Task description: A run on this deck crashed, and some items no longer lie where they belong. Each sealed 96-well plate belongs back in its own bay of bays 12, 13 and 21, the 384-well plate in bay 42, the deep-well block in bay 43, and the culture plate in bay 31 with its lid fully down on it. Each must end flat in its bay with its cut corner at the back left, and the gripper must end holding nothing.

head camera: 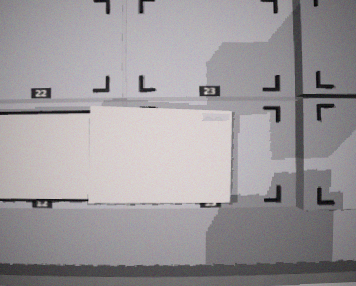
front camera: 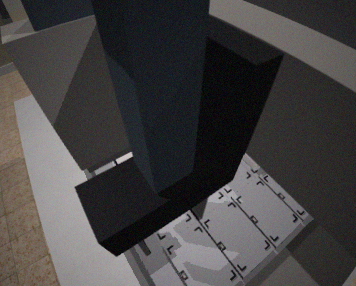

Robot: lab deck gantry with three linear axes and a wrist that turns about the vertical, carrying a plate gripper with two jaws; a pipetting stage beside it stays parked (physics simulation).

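Places are measured from the robot's base along level axes (x ahead, y left, z up), in metres.
Pixels of known places: gripper, fingertip midpoint: (front camera: 169, 228).
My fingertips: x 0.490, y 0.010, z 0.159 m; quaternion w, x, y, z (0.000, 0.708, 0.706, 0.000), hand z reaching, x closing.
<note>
Behind a point stands the place of what it marks.
In the head view, a pale sealed plate (head camera: 160, 155) @(x 0.346, y 0.044, z 0.022 m) lies over the left part of bay 13 and extends left across the line toward bay 12. It is turned slightly, and a small grey patch shows near its back right corner. A second pale plate (head camera: 45, 156) @(x 0.240, y 0.043, z 0.014 m) lies at bay 12, cut off by the left image edge; its right end meets or lies under the first plate. Their cut corners cannot be made out. The gripper's jaws do not show in either view. The 384-well plate, deep-well block and culture plate cannot be identified.
In the front view, a dark blue column (front camera: 150, 90) @(x 0.510, y -0.003, z 0.465 m) and a black block (front camera: 125, 205) @(x 0.503, y -0.037, z 0.354 m) hide much of the deck (front camera: 270, 200) @(x 0.546, y 0.283, z 0.014 m). Small white pieces (front camera: 124, 158) @(x 0.208, y 0.029, z 0.014 m) (front camera: 105, 166) @(x 0.192, y -0.030, z 0.001 m) show behind the block. Bays 22 and 23 lie behind the plates in the head view.
</note>
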